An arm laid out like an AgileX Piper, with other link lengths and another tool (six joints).
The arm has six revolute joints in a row. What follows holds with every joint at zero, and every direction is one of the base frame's.
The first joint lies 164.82 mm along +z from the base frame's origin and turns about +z.
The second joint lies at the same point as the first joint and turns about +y.
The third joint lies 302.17 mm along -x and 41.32 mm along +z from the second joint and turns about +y.
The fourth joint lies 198.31 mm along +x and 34.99 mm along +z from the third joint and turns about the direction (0.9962, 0, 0.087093).
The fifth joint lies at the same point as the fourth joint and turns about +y.
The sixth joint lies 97 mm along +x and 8.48 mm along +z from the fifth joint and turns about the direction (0.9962, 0, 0.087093).
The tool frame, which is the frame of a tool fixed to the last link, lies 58.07 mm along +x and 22 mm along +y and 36.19 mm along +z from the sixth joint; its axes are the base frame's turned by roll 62.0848, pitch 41.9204 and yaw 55.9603 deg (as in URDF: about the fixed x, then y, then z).
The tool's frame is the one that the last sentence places.
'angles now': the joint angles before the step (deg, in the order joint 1, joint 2, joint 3, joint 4, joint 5, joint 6). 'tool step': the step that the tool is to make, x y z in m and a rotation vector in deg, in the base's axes. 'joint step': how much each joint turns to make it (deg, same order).
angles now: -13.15, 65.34, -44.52, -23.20, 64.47, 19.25
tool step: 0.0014, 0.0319, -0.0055, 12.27, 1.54, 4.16
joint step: -1.62, 0.62, -1.41, 14.01, 2.64, -10.68
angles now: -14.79, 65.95, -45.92, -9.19, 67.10, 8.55
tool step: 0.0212, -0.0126, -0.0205, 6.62, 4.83, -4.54
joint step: -6.37, 9.24, -1.81, 5.33, -1.15, -3.44
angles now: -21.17, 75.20, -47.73, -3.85, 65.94, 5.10
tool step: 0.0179, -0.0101, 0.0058, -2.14, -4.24, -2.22
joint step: 0.00, 1.25, -1.71, -0.84, -4.09, 2.83
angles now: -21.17, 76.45, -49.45, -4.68, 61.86, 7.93
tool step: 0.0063, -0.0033, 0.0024, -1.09, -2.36, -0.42
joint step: 0.01, 0.01, -0.01, -0.37, -2.55, 0.78
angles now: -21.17, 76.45, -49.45, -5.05, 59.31, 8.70
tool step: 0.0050, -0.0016, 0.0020, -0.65, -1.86, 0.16
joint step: -0.01, 0.01, 0.01, 0.00, -2.00, -0.01
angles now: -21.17, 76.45, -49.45, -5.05, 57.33, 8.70
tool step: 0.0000, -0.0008, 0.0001, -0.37, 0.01, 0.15
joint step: 0.00, 0.00, 0.00, -0.38, -0.12, 0.01
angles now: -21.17, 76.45, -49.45, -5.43, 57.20, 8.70
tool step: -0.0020, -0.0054, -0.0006, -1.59, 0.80, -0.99
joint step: -0.01, 0.11, 0.00, -2.27, 0.24, 1.85
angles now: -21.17, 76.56, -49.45, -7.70, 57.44, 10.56
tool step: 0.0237, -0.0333, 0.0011, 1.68, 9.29, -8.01
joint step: -2.76, 10.87, -13.45, -1.89, 12.51, 4.22
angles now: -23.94, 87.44, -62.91, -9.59, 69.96, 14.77
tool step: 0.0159, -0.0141, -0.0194, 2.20, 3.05, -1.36
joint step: -1.77, 6.53, -2.94, 0.75, 0.00, -0.69
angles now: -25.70, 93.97, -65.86, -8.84, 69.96, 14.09
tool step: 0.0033, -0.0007, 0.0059, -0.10, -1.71, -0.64
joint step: -0.16, -0.49, -0.90, 0.71, -0.16, 0.24
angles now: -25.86, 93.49, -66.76, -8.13, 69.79, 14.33
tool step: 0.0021, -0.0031, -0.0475, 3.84, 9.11, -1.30
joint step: 0.00, 8.61, 1.30, -0.39, 0.17, 1.47
